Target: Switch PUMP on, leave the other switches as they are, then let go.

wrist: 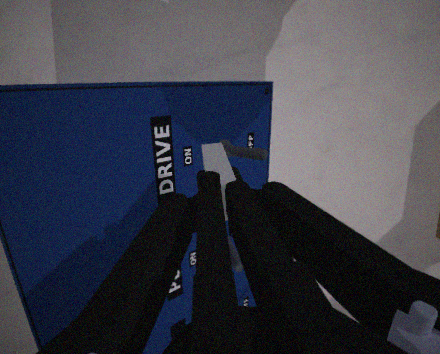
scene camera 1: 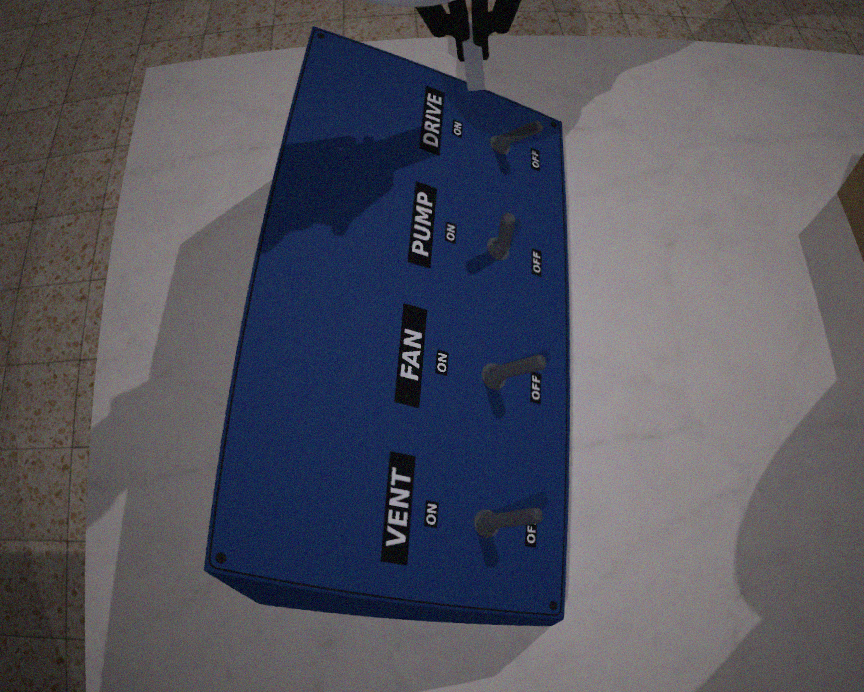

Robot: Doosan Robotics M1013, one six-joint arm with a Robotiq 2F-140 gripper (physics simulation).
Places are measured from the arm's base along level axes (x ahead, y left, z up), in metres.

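Pixels of known places: gripper, fingertip midpoint: (wrist: 212,160) (scene camera 1: 475,79).
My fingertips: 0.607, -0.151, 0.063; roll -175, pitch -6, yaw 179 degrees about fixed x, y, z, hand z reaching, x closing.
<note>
For each thing: its top centre in the pictures, then the offset to it from my fingertips, as dx, dy, dz. "*": a spot on its surface instead. Level surfaces: height alone.
- PUMP switch, middle of its top: (scene camera 1: 508,217) (wrist: 239,268) -0.020, +0.133, -0.030
- DRIVE switch, middle of its top: (scene camera 1: 521,121) (wrist: 250,156) -0.044, +0.015, -0.041
- FAN switch, surface spot: (scene camera 1: 516,369) * -0.020, +0.257, -0.055
- VENT switch, surface spot: (scene camera 1: 512,519) * -0.011, +0.376, -0.053
- pale table, its level: dz -0.171
The PUMP switch (scene camera 1: 504,234) (wrist: 235,257) is a grey lever. In the scene view it stands more upright than the others, its tip well away from the OFF label; whether it is fully at ON is hard to tell. It is partly hidden by the fingers in the wrist view. The DRIVE switch (scene camera 1: 517,136) (wrist: 246,151), FAN switch (scene camera 1: 516,369) and VENT switch (scene camera 1: 512,519) lean toward OFF. My gripper (scene camera 1: 473,68) (wrist: 212,160) is shut and empty, its tips above the DRIVE end of the panel, left of the DRIVE lever and apart from the PUMP lever.
The blue panel box (scene camera 1: 324,403) (wrist: 75,145) lies on a pale table (scene camera 1: 685,324) (wrist: 340,115). Tiled floor (scene camera 1: 43,288) shows beyond the table's left and far edges. The arm's shadow falls across the panel.
</note>
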